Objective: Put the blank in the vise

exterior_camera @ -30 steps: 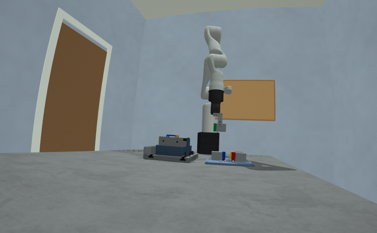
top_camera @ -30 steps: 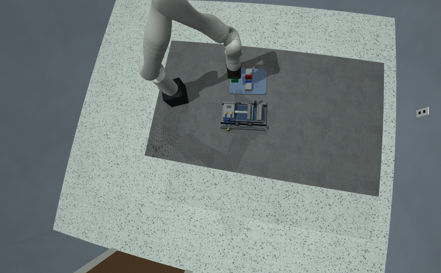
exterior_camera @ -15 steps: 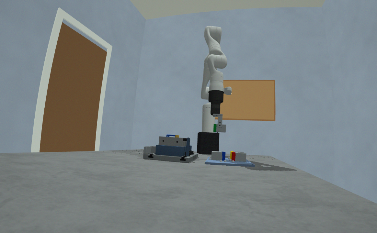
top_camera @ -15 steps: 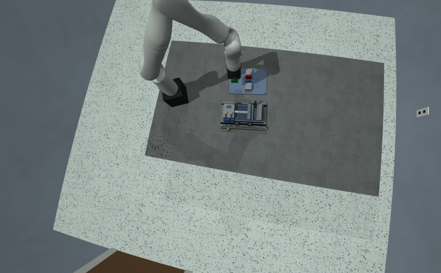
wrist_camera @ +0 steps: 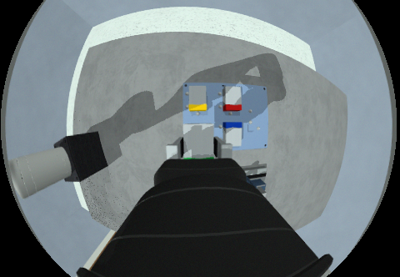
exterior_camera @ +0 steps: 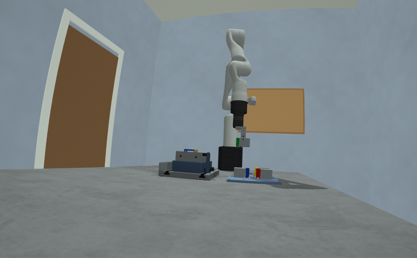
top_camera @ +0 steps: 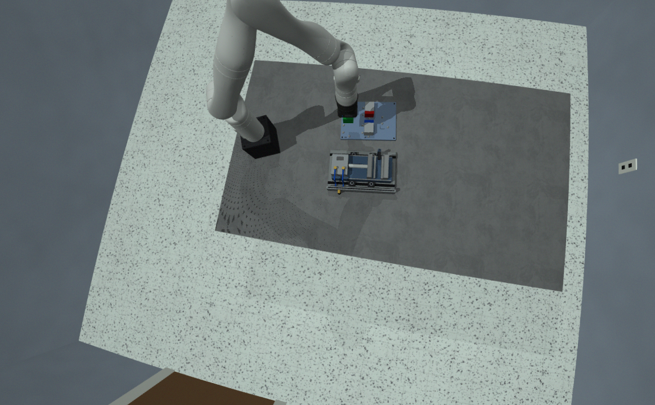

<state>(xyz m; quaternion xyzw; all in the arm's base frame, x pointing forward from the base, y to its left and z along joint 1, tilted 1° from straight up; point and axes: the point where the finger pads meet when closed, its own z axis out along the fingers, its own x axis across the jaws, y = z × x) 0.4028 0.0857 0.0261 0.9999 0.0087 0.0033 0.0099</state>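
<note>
The fixed jaw lies 17 cm ahead of my hand, 20 cm to the right of it and 10 cm below it. Round my hand: green-ended blank: 2 cm below; blue-ended blank: 9 cm ahead, 15 cm below; yellow-ended blank: 9 cm to the left, 15 cm below.
</note>
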